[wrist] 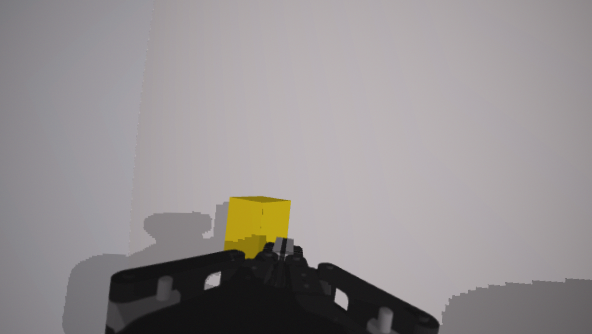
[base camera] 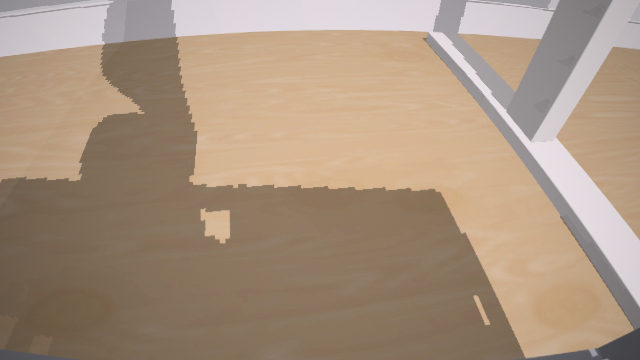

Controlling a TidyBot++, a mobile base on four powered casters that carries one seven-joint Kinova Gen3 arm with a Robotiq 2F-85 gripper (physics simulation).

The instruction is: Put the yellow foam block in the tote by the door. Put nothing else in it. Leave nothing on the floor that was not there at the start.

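Frame: origin at the arm's base, x ahead, y left, z up, level; centimetres.
Seen in the pictures: gripper, fingertip midpoint: [wrist: 283,250].
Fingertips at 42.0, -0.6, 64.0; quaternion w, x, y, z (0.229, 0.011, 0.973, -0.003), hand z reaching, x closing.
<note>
A point is followed by its place in that frame, as x, y, z.
The yellow foam block [wrist: 257,220] @(46.7, -1.7, 61.3) stands upright in the wrist view, a little left of the middle, against a pale grey surface. My gripper [wrist: 283,250] @(42.0, -0.6, 64.0) is shut with its fingertips together and nothing between them. The fingertips overlap the lower right part of the block in the view, and the block shows behind and to the left of them. The block's lower end is hidden by the gripper. Whether the fingertips touch the block cannot be told. The tote by the door does not show in a recognisable way in either view.
In the base camera view a white beam [base camera: 575,175] @(41.3, -42.2, -37.2) lies along the wooden floor [base camera: 325,110] @(56.4, -5.1, -39.7) at the right, with a slanting white post [base camera: 560,75] @(49.7, -37.1, -25.7) rising from it. A white wall [base camera: 300,15] @(87.2, -0.4, -36.1) runs along the back. A large shadow covers the left and front floor.
</note>
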